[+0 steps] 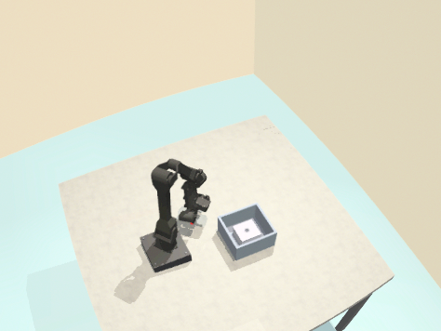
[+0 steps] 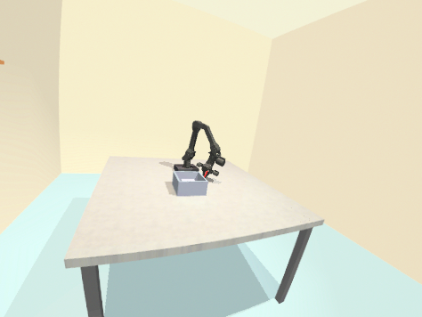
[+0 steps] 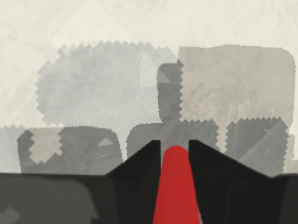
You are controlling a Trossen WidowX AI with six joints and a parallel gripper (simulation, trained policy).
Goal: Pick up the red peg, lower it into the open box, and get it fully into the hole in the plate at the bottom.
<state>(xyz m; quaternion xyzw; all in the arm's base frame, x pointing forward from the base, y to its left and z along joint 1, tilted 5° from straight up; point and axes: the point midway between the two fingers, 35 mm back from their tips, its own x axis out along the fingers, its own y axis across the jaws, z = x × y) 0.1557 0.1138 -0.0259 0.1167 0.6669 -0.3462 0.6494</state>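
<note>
Right now the grey box is 180 mm ahead of my gripper tip, 160 mm to the right of it and 20 mm above it. Also, from my gripper tip: red peg 10 mm to the left, 30 mm above.
</note>
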